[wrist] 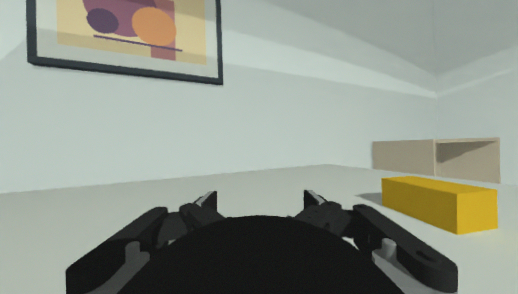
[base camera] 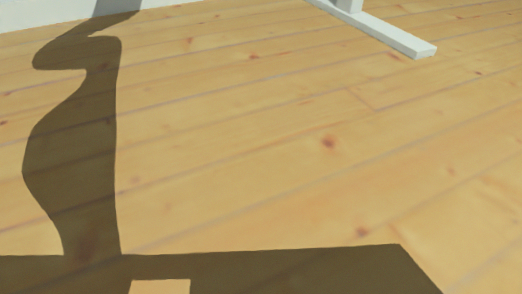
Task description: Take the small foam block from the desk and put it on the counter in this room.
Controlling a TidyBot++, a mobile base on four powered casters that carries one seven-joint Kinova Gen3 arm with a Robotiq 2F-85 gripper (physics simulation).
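Places are measured from the arm's base along level axes (x ahead, y left, z up), in metres.
Pixels of known places: gripper, fingertip midpoint: (wrist: 260,200).
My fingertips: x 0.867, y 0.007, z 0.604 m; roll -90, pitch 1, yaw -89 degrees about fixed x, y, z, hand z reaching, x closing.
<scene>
Behind a point stands the place of what it marks.
The small foam block (wrist: 425,202) @[x 0.913, y -0.201, z 0.579 m] is a yellow, long box lying on the white desk top (wrist: 150,200) @[x 1.030, y 0.236, z 0.554 m], at the right of the wrist view. My gripper (wrist: 260,200) @[x 0.867, y 0.007, z 0.605 m] is open, with its two black fingers wide apart and no object between them. The block is to the right of the right finger and farther ahead, apart from it. In the base camera view a white desk foot (base camera: 390,36) stands on the floor at the top. The counter does not show in either view.
A beige shelf unit (wrist: 402,155) @[x 1.562, y -0.749, z 0.583 m] stands beyond the desk at the right, near the room corner. A framed picture (wrist: 217,45) @[x 1.340, y 0.168, z 1.068 m] hangs on the wall behind the desk. The arm's shadow (base camera: 75,150) @[x 0.480, y 0.312, z -0.396 m] falls across the wooden floor (base camera: 250,175) @[x 0.410, y 0.001, z -0.396 m], left in the base camera view.
</scene>
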